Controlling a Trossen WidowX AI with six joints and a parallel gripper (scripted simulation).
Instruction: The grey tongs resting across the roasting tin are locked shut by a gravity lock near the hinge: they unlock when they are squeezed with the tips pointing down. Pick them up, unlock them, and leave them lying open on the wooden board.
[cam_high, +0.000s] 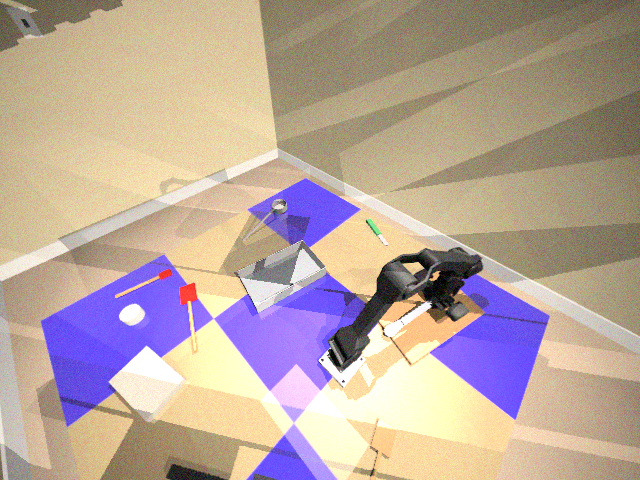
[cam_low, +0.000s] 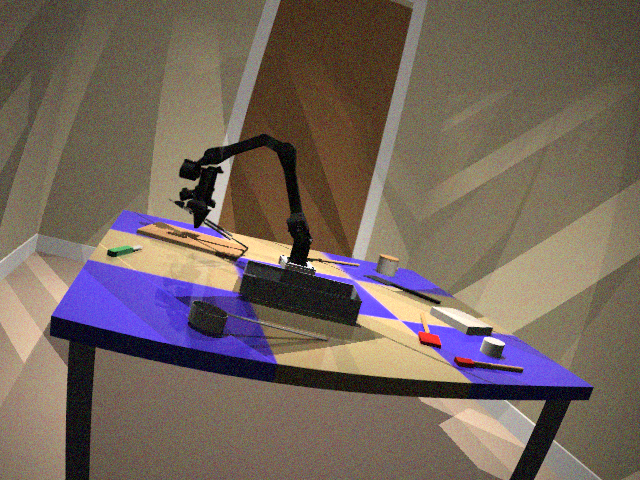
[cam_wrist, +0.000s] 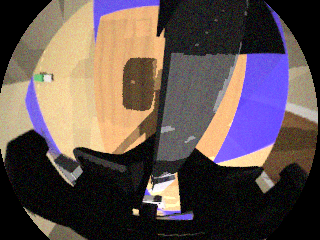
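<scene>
My gripper tip is now 10 mm short of the wooden board and 40 mm above it. Also, from my gripper tip: roasting tin (450 mm ahead, 330 mm to the left, 20 mm below); white block (370 mm ahead, 850 mm to the left, 30 mm below); green tool (380 mm ahead, 160 mm to the right, 40 mm below).
</scene>
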